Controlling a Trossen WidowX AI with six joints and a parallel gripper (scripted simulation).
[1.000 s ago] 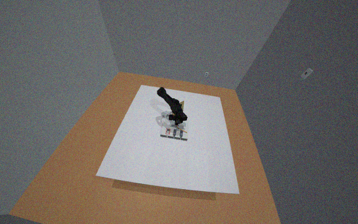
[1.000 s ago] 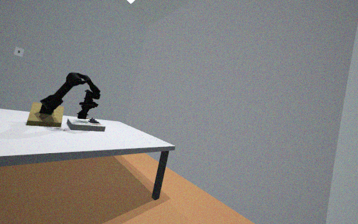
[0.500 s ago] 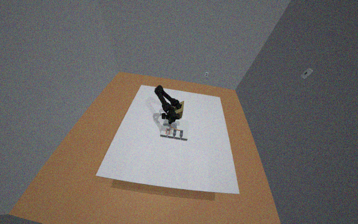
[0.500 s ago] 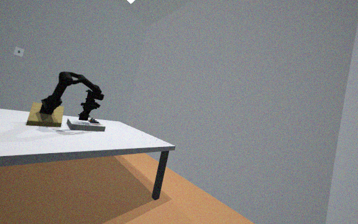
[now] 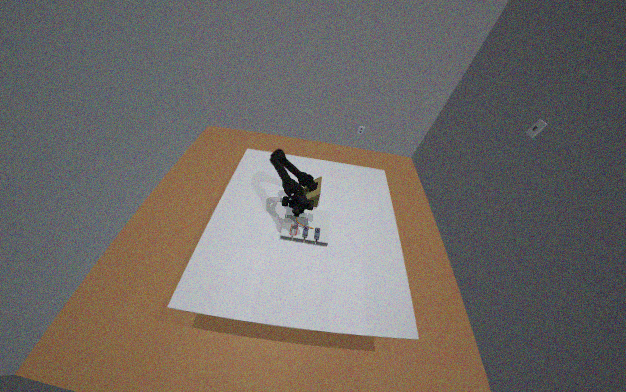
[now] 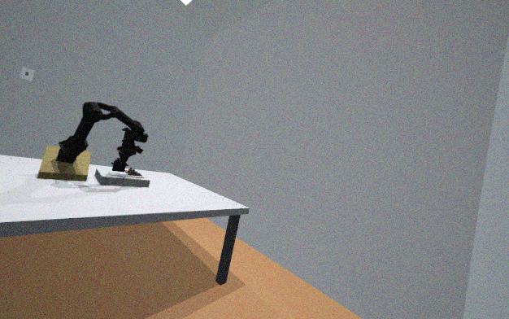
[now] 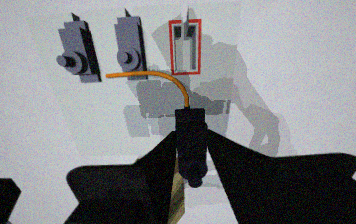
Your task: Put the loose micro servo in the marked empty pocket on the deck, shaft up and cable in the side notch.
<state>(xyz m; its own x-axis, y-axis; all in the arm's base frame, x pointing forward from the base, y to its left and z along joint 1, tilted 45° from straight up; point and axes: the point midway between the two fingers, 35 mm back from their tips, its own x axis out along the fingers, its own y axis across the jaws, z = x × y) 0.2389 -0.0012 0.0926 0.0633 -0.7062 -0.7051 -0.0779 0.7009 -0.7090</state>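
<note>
Now: gripper tip 10 cm above the deck, 7 cm to the right of it and 2 cm past it.
</note>
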